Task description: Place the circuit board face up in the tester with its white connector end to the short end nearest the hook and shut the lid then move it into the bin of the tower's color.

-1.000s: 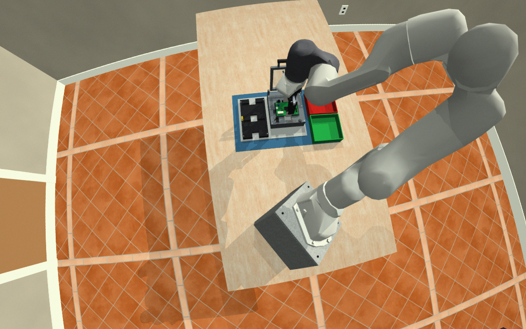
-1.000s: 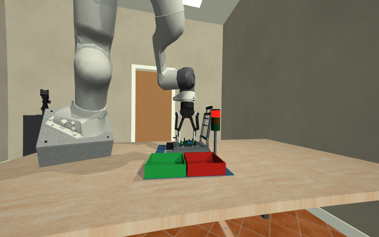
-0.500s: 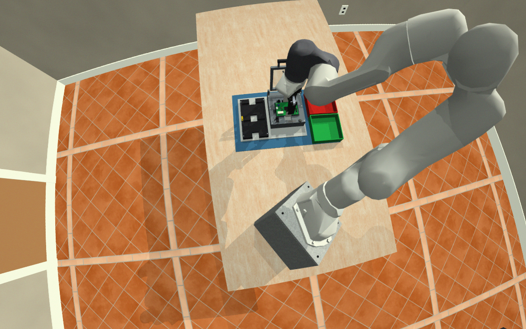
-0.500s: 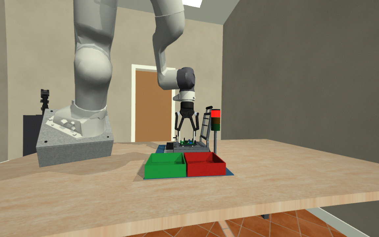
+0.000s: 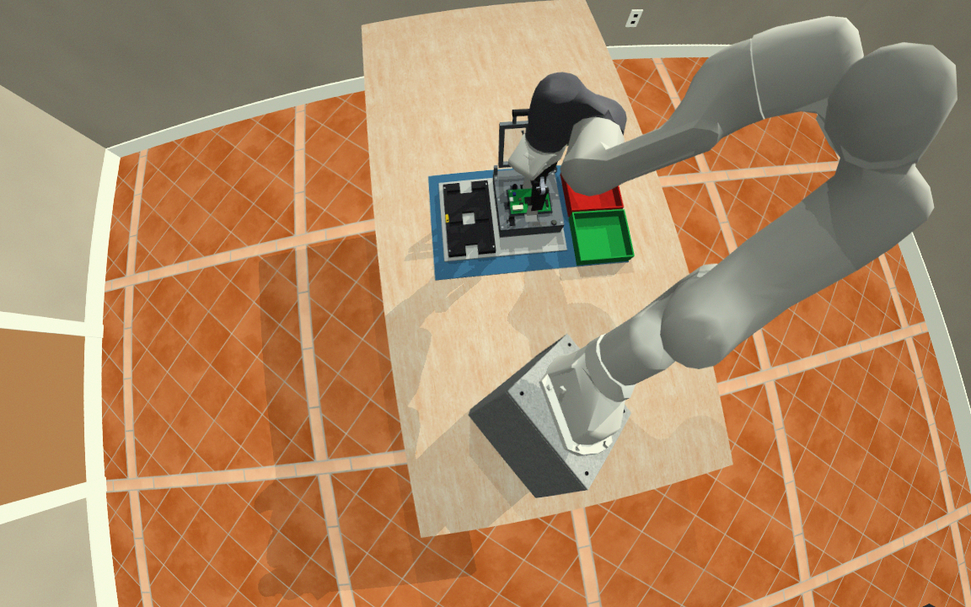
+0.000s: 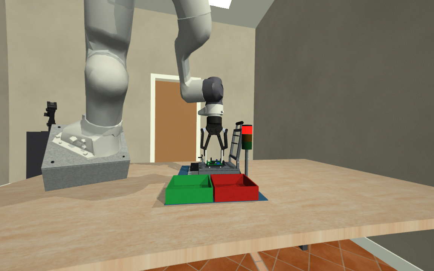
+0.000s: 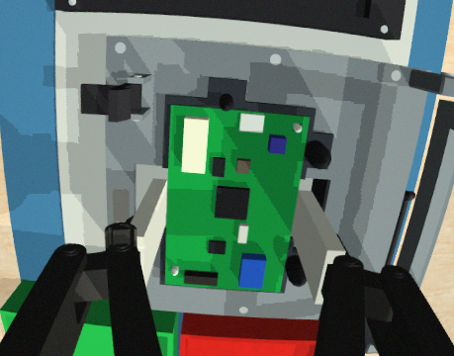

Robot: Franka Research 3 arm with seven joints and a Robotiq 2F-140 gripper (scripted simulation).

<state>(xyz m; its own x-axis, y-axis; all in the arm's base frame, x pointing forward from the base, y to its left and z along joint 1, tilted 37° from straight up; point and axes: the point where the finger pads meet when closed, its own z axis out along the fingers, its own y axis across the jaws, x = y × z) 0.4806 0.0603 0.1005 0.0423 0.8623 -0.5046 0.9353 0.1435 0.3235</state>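
Now: hand 20 mm above the green circuit board. Also, from my hand: latch hook 60 mm to the left, 60 mm behind, 10 mm below; tester plate 30 mm below, 10 mm to the left, 10 mm ahead; tester lid 110 mm ahead, 90 mm above, 10 mm to the right.
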